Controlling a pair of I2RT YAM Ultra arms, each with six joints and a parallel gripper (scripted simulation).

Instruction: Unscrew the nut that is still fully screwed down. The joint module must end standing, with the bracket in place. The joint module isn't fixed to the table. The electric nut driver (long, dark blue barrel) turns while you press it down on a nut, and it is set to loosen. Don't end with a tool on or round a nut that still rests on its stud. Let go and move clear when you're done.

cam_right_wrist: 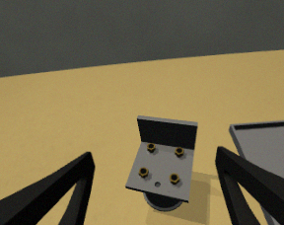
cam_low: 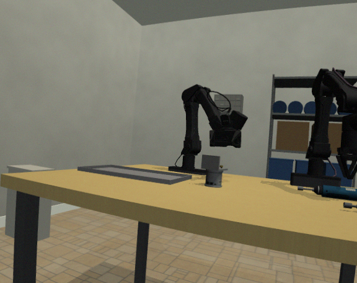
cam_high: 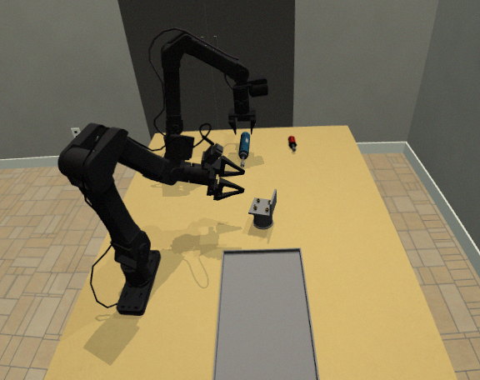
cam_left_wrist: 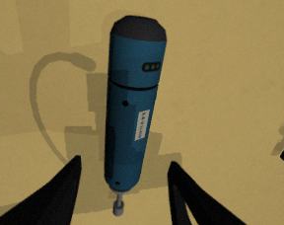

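Now: the bracket 9 cm below my right hand, 6 cm ahead of it and 1 cm to the right of it. From my right hand the other things lie so: joint module 13 cm below, 6 cm ahead; then grey tray 34 cm to the right, 15 cm below, 5 cm ahead; then socket 30 cm to the left, 14 cm below, 1 cm behind.
My left gripper is now 200 mm short of the red-handled tool and 60 mm above it. From my left hand the other things lie so: joint module 440 mm to the right, 60 mm ahead, 50 mm below; bracket 440 mm to the right, 60 mm ahead, 10 mm below; socket 130 mm to the right, 60 mm below, 10 mm behind.
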